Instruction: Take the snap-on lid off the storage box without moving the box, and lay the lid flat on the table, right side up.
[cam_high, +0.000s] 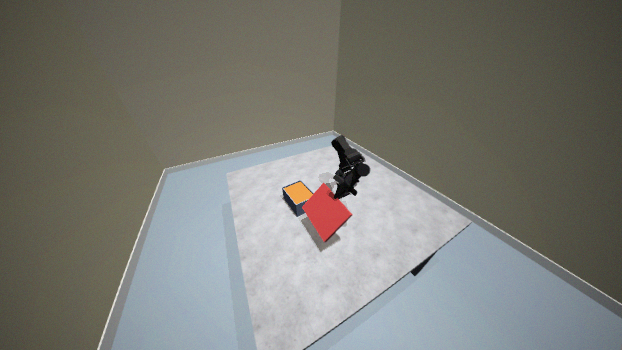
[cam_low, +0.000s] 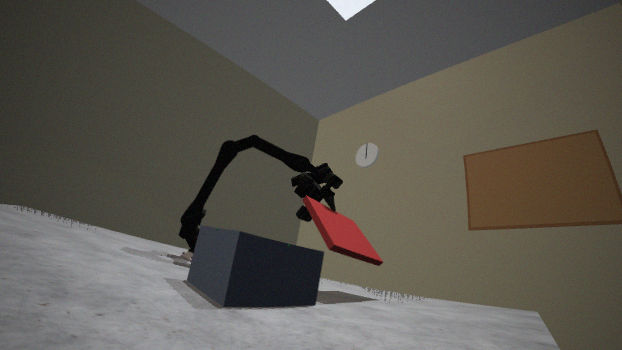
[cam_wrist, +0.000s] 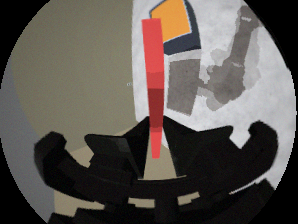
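Now: gripper tip 60 mm short of the lid, 10 mm to the left of it and 60 mm above it. From my gripper tip the other things lie so: dark blue storage box (60 mm ahead, 290 mm to the right, 180 mm below).
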